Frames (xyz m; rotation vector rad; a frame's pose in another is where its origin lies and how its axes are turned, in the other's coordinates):
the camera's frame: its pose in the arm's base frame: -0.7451 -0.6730 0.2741 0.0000 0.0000 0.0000
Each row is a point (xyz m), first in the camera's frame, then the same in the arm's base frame.
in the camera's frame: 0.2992 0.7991 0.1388
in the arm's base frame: -0.4459 0.1261 0.4129
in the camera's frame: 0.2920 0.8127 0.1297
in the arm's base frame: -0.4531 0.1397 0.4038
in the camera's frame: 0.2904 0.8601 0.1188
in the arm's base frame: -0.4547 0.1871 0.3929
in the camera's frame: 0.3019 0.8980 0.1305
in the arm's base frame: -0.4432 0.2250 0.4046
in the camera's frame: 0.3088 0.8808 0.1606
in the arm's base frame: -0.4363 0.2078 0.4347
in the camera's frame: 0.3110 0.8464 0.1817
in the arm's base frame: -0.4341 0.1734 0.4558
